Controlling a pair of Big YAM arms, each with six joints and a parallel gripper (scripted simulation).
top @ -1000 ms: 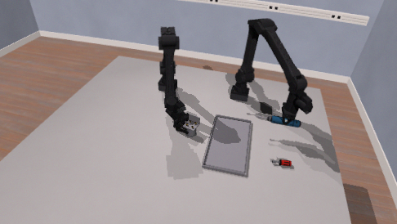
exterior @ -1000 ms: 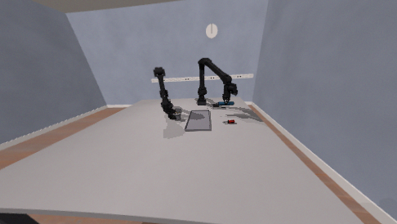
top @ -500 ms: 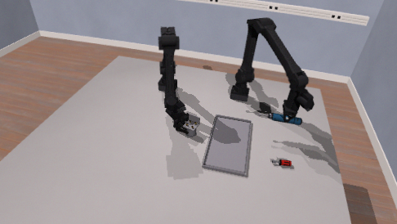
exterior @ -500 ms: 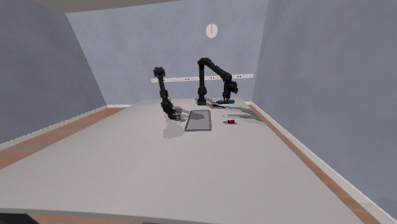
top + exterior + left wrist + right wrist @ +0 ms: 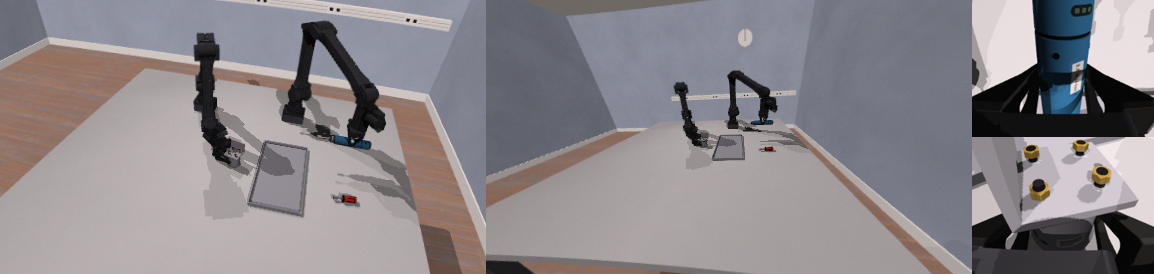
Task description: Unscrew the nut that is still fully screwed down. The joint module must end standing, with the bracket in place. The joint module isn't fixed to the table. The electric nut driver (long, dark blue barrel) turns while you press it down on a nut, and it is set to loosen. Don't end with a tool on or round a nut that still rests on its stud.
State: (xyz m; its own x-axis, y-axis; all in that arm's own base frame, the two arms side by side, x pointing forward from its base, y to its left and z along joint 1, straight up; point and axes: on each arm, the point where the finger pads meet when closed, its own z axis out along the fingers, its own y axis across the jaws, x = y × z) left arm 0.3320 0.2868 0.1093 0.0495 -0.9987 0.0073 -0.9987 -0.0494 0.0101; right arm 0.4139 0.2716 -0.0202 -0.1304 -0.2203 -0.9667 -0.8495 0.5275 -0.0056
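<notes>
The grey bracket lies 5 cm above my right hand. Also, from my right hand: flat grey tray: 22 cm to the left, 3 cm ahead, 2 cm below; then nut: 5 cm above, 2 cm to the right, 1 cm ahead; then grey tip: 38 cm to the left, 13 cm above, 8 cm behind.
</notes>
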